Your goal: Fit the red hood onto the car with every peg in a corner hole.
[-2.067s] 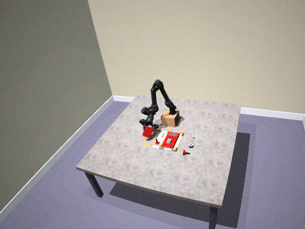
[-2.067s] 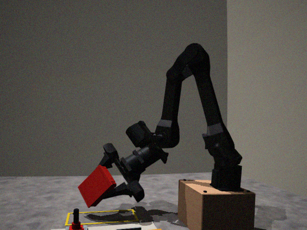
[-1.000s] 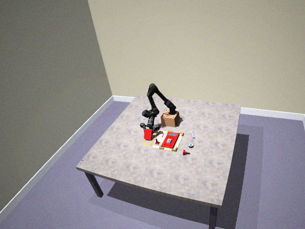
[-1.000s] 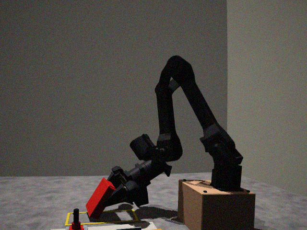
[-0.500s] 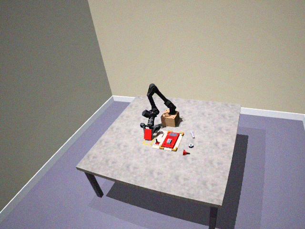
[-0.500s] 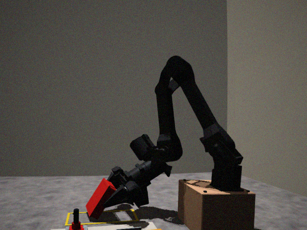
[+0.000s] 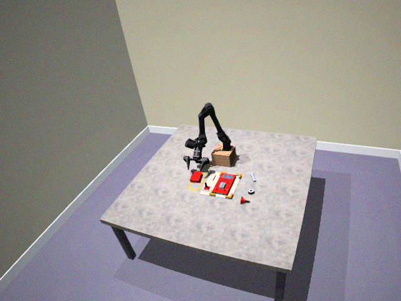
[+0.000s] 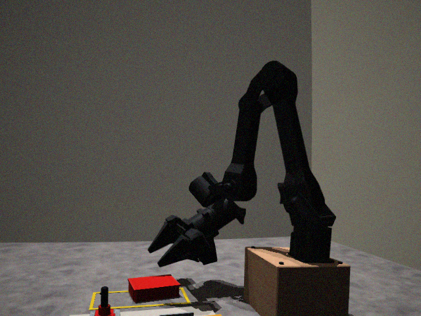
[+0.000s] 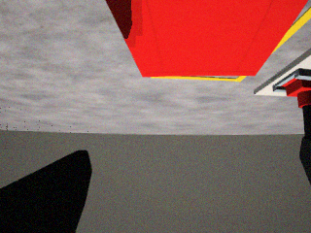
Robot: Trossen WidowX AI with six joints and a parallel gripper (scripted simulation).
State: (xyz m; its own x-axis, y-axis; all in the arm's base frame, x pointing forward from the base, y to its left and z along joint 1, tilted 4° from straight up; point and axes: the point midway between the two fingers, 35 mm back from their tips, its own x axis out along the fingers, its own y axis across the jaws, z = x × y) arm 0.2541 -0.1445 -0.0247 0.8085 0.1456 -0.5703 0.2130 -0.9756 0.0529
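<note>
The red hood is 6 cm below my gripper tip. Also, from my gripper tip: grey bar (13 cm behind, 40 cm to the left, 7 cm below); white jig (1 cm ahead, 22 cm to the left, 6 cm below); grey engine block (4 cm ahead, 24 cm to the left, 5 cm below).
</note>
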